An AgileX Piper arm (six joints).
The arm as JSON. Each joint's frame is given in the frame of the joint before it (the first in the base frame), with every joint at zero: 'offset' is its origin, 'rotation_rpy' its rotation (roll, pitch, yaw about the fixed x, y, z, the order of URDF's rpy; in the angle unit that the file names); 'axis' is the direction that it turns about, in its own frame. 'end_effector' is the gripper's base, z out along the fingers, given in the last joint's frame.
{
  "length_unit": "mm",
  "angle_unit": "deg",
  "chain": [
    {
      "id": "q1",
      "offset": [
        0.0,
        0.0,
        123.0
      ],
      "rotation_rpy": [
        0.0,
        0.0,
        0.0
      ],
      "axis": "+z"
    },
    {
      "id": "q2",
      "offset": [
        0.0,
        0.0,
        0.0
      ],
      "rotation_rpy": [
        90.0,
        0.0,
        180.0
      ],
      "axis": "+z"
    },
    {
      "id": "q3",
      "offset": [
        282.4,
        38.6,
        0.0
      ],
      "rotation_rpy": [
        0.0,
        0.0,
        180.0
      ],
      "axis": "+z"
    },
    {
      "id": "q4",
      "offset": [
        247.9,
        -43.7,
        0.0
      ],
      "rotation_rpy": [
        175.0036,
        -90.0,
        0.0
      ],
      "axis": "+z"
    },
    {
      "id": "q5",
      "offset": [
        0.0,
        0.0,
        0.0
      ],
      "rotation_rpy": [
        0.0,
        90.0,
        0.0
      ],
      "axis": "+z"
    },
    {
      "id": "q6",
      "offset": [
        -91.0,
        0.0,
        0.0
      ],
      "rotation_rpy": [
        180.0,
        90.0,
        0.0
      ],
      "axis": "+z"
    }
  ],
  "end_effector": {
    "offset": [
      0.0,
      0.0,
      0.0
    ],
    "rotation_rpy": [
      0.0,
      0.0,
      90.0
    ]
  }
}
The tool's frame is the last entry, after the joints.
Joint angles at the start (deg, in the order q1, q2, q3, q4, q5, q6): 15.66, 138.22, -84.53, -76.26, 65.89, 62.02
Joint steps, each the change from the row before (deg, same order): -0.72, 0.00, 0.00, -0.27, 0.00, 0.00; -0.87, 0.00, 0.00, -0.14, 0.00, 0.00; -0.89, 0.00, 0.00, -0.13, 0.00, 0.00; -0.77, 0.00, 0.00, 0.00, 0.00, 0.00; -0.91, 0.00, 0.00, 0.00, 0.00, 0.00; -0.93, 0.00, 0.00, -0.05, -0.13, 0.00; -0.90, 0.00, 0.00, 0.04, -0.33, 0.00; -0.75, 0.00, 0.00, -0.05, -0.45, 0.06; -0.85, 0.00, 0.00, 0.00, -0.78, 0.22
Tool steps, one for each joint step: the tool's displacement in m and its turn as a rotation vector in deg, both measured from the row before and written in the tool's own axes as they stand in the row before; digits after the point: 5 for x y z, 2 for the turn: 0.00054, -0.00293, 0.00465, 0.31, 0.39, 0.21; 0.00092, -0.00341, 0.00563, 0.30, 0.63, 0.33; 0.00098, -0.00347, 0.00576, 0.30, 0.65, 0.34; 0.00100, -0.00292, 0.00498, 0.21, 0.66, 0.34; 0.00118, -0.00345, 0.00589, 0.25, 0.78, 0.40; 0.00105, -0.00338, 0.00602, 0.16, 0.69, 0.39; 0.00098, -0.00293, 0.00582, -0.06, 0.64, 0.42; 0.00058, -0.00228, 0.00484, -0.17, 0.38, 0.38; 0.00055, -0.00221, 0.00547, -0.45, 0.35, 0.61
